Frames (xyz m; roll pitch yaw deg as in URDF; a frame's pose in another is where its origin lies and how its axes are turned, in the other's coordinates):
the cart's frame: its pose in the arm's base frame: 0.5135 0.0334 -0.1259 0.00 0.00 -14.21
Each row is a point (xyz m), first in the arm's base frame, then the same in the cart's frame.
Working: the arm's base frame: its pose in the cart's frame: -0.4896 -0.1584 0.1259 0.00 0.00 14.21

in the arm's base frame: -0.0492 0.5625 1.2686
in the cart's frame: -0.6754 0.3748 1.3945
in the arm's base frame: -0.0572 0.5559 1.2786
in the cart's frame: -0.6815 0.3664 1.4045
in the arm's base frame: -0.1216 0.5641 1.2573
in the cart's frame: -0.7459 0.3586 1.3832
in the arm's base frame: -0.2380 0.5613 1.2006
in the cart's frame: -0.8581 0.3273 1.3265
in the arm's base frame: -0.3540 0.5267 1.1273
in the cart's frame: -0.9621 0.2653 1.2532
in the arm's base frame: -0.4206 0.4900 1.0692
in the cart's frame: -1.0176 0.2133 1.1951
